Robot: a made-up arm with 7 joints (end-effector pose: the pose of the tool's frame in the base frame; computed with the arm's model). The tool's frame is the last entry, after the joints. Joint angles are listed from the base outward.
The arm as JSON. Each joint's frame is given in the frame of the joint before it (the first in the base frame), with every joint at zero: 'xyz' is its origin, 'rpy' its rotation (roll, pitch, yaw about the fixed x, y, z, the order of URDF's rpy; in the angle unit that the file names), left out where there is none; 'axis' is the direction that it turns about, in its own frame. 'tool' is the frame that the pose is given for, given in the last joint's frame.
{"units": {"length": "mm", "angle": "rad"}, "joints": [
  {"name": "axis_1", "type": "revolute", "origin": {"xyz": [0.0, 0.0, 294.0]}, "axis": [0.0, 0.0, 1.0]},
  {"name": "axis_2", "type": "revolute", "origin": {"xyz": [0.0, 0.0, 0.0]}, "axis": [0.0, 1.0, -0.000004]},
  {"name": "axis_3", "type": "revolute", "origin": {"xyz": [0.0, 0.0, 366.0]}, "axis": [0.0, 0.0, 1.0]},
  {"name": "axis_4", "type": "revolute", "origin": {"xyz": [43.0, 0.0, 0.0]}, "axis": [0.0, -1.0, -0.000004]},
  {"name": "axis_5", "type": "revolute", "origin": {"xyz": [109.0, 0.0, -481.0]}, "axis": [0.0, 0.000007, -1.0]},
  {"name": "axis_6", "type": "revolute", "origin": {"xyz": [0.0, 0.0, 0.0]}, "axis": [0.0, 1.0, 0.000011]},
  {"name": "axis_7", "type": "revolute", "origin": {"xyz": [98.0, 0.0, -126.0]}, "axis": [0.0, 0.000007, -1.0]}
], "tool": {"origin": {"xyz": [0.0, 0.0, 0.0], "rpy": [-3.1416, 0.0, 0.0]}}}
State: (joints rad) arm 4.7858 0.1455 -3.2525 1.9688 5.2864 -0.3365 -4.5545
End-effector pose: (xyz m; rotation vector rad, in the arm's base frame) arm -0.0855 0.3853 1.1129 -0.6908 -0.5567 -0.6690
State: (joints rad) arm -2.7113 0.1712 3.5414 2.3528 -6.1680 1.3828 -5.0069
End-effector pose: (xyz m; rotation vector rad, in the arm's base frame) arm 0.1774 0.2934 1.1472 -2.0352 0.3699 -0.5933
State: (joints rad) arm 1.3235 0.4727 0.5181 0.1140 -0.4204 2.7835 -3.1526
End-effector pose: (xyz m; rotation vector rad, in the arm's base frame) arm 0.0280 0.0622 0.2254 0.3668 0.2707 2.1477
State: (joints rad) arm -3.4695 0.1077 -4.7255 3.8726 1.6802 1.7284 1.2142
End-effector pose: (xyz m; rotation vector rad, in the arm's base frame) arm 0.2003 0.3757 1.0040 -2.0604 0.9222 -2.0755
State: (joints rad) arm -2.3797 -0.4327 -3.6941 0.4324 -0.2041 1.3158 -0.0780
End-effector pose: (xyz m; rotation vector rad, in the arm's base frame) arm 0.2360 -0.0230 0.0243 2.1741 0.3998 -1.6037
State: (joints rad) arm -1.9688 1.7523 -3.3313 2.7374 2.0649 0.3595 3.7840
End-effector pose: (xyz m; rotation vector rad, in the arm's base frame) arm -0.3138 -0.9556 0.3142 1.4498 1.3180 -2.1311
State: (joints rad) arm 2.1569 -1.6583 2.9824 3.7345 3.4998 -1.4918 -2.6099
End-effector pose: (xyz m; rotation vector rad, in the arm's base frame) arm 0.4538 -0.5531 0.3862 -2.2659 1.8642 -0.9029
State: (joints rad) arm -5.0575 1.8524 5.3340 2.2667 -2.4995 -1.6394 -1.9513
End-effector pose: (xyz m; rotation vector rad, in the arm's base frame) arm 0.3844 0.4189 -0.1130 2.0375 -0.6625 -0.0002
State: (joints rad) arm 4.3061 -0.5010 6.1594 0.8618 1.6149 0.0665 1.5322
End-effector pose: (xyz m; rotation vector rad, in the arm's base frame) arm -0.3326 -0.3686 0.6044 1.7257 1.0064 -1.3359
